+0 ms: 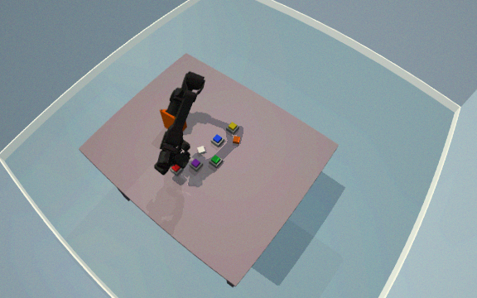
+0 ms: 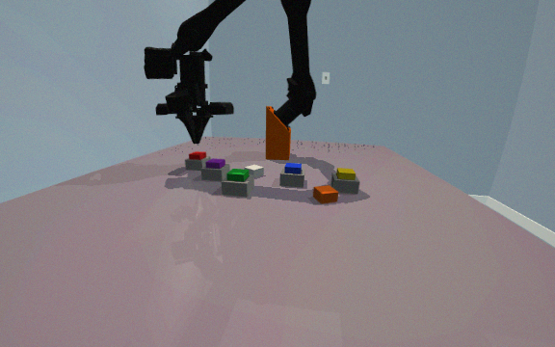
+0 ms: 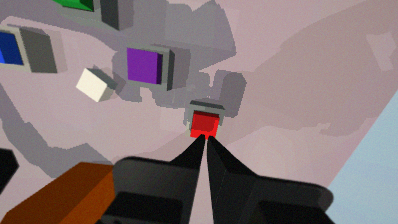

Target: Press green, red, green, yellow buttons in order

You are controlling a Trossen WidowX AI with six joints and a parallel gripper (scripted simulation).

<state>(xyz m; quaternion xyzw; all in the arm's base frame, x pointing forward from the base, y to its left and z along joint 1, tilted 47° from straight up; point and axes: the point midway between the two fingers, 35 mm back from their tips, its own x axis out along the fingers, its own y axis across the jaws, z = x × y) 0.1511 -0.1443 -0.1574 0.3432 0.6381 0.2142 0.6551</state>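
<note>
The red button lies 3 cm below my gripper tip. The rest, counted from my gripper tip: white block 5 cm ahead, 15 cm to the left, 5 cm below; then purple button 7 cm ahead, 7 cm to the left, 3 cm below; then green button 15 cm ahead, 13 cm to the left, 3 cm below.
</note>
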